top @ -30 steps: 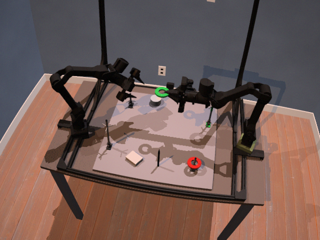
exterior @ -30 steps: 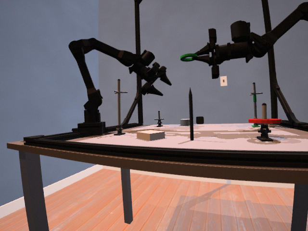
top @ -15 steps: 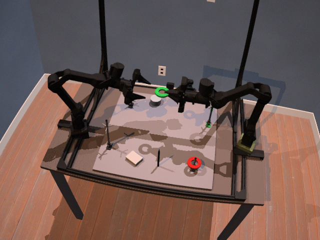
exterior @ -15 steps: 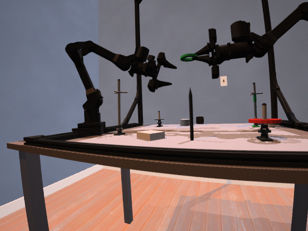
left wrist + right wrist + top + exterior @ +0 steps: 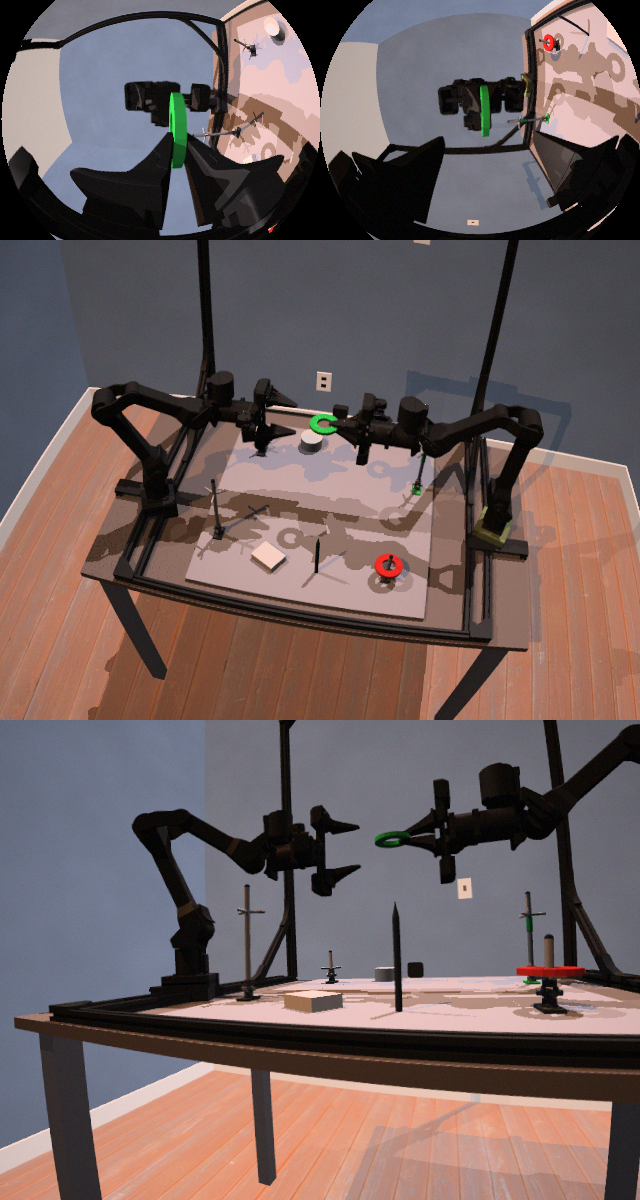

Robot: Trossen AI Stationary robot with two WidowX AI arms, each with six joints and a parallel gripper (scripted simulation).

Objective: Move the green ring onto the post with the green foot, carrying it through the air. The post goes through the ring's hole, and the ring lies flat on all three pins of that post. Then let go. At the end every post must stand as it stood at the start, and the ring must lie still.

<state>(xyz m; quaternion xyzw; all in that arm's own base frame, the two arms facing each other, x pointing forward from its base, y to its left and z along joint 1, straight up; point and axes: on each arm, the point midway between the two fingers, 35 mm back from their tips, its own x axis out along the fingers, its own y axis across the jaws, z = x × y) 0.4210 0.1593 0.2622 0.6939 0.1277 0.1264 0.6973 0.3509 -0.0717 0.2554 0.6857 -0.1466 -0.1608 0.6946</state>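
Now: the green ring 10 mm ahead of my right hand and 100 mm to the left of it. The rest, counted from my right hand: black spike: 230 mm ahead, 110 mm to the left, 200 mm below; white block: 200 mm ahead, 10 mm to the right, 290 mm below.
The green ring lies 50 mm to the right of my left hand. From my left hand the other things lie so: black spike 210 mm ahead, 200 mm below, 40 mm to the right; then white block 290 mm below, 190 mm ahead, 160 mm to the right.
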